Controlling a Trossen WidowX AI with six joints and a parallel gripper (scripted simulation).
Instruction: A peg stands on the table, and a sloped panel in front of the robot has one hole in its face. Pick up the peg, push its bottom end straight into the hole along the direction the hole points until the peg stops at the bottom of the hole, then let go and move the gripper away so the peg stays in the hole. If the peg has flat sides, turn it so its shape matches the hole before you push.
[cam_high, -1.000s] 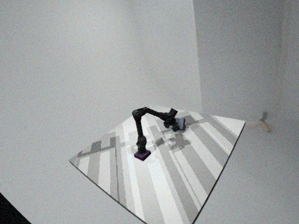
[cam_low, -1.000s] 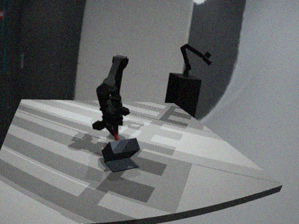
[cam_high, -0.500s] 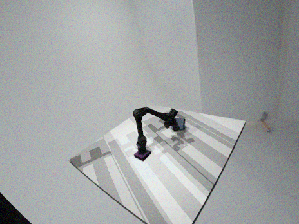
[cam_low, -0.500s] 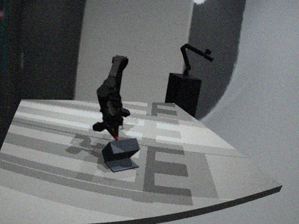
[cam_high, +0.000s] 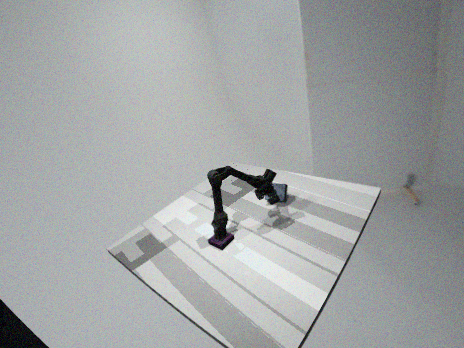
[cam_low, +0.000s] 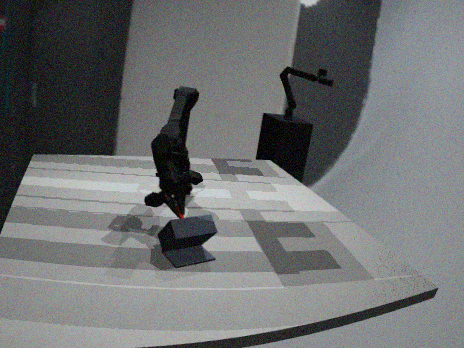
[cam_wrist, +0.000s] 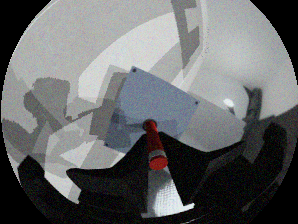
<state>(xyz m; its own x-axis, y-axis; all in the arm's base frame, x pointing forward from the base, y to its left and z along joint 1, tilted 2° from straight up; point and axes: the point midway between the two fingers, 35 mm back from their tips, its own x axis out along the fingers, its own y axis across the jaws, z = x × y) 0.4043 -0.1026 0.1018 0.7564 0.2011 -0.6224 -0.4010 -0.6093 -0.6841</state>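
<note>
Right now my gripper tip is 4 cm short of the sloped grey panel, 1 cm to the right of it and 4 cm above it. From my gripper tip the other things lie so: red peg 1 cm behind, 1 cm above.
</note>
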